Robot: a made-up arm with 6 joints.
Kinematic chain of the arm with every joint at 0, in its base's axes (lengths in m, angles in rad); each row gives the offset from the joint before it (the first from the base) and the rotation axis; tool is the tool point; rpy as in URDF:
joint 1: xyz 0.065 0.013 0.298 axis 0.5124 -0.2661 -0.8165
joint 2: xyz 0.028 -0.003 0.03 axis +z
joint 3: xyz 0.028 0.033 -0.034 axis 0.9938 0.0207 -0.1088
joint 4: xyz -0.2 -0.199 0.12 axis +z
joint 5: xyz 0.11 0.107 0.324 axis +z
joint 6: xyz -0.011 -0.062 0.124 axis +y
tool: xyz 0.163 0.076 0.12 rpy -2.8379 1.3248 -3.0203
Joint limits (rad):
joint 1: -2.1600..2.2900
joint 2: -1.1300..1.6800
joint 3: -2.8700..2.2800
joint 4: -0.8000..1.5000
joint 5: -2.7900..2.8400
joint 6: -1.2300..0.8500
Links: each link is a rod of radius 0.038 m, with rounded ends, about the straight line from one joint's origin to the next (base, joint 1, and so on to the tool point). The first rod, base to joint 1, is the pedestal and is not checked.
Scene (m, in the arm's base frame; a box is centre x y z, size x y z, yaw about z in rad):
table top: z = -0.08
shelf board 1: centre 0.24 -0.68 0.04 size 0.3 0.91 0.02 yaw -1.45
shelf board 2: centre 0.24 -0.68 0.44 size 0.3 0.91 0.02 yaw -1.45
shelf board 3: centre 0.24 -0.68 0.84 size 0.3 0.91 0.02 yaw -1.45
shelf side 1: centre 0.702 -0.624 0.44 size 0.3 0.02 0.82 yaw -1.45
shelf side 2: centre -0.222 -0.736 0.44 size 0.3 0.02 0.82 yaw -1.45
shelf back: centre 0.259 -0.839 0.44 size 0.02 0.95 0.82 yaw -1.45
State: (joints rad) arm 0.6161 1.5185 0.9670 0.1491 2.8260 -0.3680
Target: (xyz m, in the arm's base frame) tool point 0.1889 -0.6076 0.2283
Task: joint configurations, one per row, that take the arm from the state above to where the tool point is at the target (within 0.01 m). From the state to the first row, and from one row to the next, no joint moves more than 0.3 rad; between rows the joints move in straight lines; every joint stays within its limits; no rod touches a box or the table.
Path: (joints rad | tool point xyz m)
1: 0.5716 1.5589 1.1368 -0.0882 2.5350 -0.1466 | 0.4725 -0.5254 0.5570
2: 0.5272 1.5992 1.3067 -0.3254 2.2440 0.0748 | 0.5465 -0.4144 0.5056
3: 0.4827 1.6396 1.4765 -0.5627 1.9530 0.2962 | 0.6173 -0.2608 0.4174
4: 0.4382 1.6800 1.6464 -0.8000 1.6620 0.5176 | 0.6473 -0.0949 0.2648
5: 0.5283 1.5895 1.5881 -0.6168 1.9519 0.5076 | 0.5771 -0.2698 0.3407
6: 0.6184 1.4991 1.5298 -0.4337 2.2418 0.4975 | 0.4596 -0.4298 0.3529
7: 0.7085 1.4086 1.4715 -0.2505 2.5317 0.4874 | 0.3205 -0.5460 0.3086
8: 0.7986 1.3181 1.4132 -0.0673 2.8217 0.4773 | 0.1889 -0.6076 0.2283

